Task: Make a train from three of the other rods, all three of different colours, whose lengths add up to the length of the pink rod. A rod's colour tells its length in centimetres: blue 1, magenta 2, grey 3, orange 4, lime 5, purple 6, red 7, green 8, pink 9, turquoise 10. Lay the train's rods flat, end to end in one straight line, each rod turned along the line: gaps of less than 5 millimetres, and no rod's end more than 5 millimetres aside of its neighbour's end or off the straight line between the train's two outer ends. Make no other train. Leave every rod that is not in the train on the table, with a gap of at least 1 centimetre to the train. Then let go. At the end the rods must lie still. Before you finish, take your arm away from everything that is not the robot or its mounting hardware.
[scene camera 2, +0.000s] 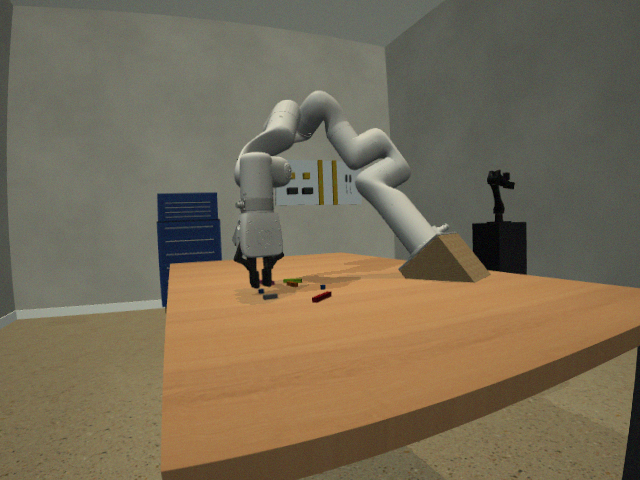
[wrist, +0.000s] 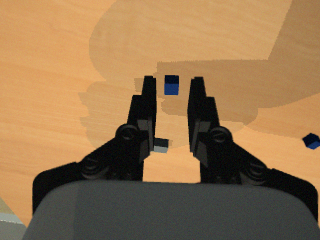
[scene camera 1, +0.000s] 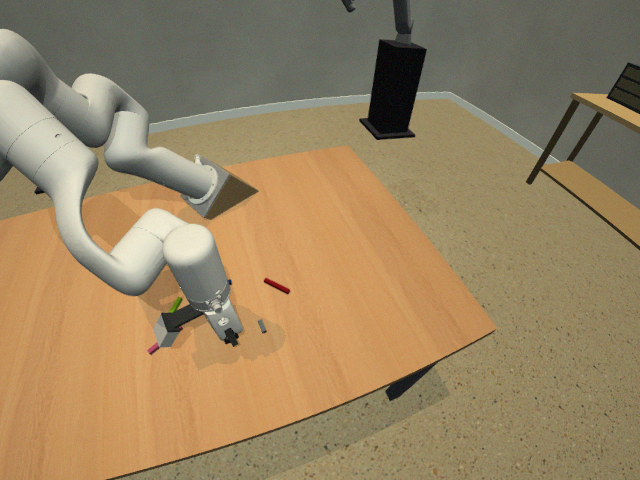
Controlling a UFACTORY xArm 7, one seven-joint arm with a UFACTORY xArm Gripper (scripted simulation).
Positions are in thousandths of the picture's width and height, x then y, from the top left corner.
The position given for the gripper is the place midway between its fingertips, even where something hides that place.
gripper: scene camera 2 409, 599; wrist 539, 390; scene camera 1 359, 697
